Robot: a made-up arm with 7 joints. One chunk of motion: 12 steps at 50 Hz.
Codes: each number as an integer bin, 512 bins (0 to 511) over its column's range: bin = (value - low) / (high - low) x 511, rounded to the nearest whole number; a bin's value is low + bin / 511 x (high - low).
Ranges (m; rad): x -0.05..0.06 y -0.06..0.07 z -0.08..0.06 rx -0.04..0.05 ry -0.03..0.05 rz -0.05..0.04
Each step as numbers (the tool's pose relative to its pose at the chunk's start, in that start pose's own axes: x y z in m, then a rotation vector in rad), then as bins.
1 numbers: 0.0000 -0.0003 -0.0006 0.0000 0.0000 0.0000
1 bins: 232 235 290 227 192 284
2 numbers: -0.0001 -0.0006 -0.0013 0.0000 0.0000 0.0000
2 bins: 232 233 287 227 192 284
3 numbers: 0.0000 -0.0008 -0.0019 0.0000 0.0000 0.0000
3 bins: 232 233 285 227 192 284
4 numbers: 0.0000 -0.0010 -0.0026 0.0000 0.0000 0.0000
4 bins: 232 232 283 227 192 284
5 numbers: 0.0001 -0.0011 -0.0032 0.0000 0.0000 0.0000
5 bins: 233 232 280 227 192 284
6 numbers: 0.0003 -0.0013 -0.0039 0.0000 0.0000 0.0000
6 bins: 234 231 278 227 192 284
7 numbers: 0.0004 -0.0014 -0.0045 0.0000 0.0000 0.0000
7 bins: 234 230 276 227 192 284
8 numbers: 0.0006 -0.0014 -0.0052 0.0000 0.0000 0.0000
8 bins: 235 230 273 227 192 284
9 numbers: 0.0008 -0.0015 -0.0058 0.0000 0.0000 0.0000
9 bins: 236 230 271 227 192 284
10 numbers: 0.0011 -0.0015 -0.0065 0.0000 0.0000 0.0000
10 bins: 237 230 268 227 192 284
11 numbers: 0.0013 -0.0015 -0.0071 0.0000 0.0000 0.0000
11 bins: 238 230 266 227 192 284
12 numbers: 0.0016 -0.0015 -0.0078 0.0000 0.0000 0.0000
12 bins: 240 230 264 227 192 284
